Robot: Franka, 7 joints.
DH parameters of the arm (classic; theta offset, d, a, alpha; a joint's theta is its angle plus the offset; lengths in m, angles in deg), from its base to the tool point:
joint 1: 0 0.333 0 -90
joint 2: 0 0 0 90
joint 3: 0 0.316 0.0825 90
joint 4: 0 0 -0.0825 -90
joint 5: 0 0.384 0 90
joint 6: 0 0 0.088 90
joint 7: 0 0.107 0 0
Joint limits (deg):
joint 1: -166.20..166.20
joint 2: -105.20..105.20
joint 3: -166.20..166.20
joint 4: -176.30..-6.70
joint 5: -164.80..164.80
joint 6: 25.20..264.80
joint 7: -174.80..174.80
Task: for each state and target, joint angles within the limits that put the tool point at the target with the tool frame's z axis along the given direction. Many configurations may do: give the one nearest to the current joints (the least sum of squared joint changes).
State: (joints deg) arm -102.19 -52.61 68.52 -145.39 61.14 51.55 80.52
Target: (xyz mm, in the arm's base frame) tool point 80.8 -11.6 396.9 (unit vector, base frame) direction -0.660 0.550 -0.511
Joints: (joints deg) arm -72.20 -87.57 43.31 -169.18 3.69 34.51 80.52
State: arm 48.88 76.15 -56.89 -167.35 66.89 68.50 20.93
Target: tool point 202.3 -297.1 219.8 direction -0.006 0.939 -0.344
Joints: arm 14.59 61.89 -80.80 -131.61 46.62 49.46 20.93
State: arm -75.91 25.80 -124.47 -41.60 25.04 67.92 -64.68
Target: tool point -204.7 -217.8 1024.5 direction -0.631 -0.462 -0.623
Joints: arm -48.51 24.80 -145.79 -43.74 50.98 76.12 -64.68
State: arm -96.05 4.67 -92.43 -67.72 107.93 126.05 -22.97
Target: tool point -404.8 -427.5 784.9 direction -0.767 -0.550 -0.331
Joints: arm -64.79 52.63 -114.35 -84.53 79.65 133.23 -22.97
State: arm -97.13 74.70 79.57 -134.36 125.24 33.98 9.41
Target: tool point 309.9 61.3 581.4 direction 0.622 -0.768 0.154
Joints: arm -58.68 105.20 124.43 -161.26 156.97 41.58 9.41
